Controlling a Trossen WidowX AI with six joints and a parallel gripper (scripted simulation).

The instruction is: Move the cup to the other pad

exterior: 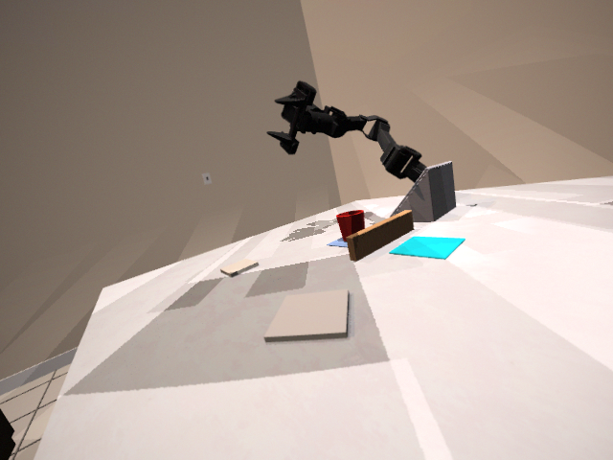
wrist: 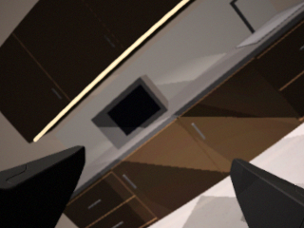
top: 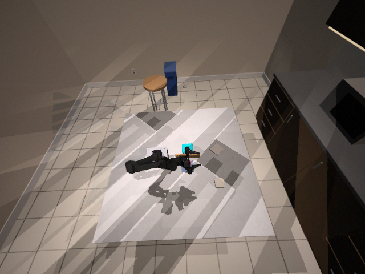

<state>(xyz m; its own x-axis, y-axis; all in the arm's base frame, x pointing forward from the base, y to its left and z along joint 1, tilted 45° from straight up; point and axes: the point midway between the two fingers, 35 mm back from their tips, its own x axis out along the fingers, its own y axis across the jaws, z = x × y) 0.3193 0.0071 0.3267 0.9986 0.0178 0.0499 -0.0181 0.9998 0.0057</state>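
Right now the red cup is 32 cm below my gripper tip, 12 cm to the left of it and 9 cm behind it. From my gripper tip the other things lie so: wooden bar (34 cm below, 22 cm to the left, 8 cm behind); blue marble (34 cm below, 12 cm to the left, 11 cm behind); red marble (34 cm below, 13 cm to the left, 8 cm behind).
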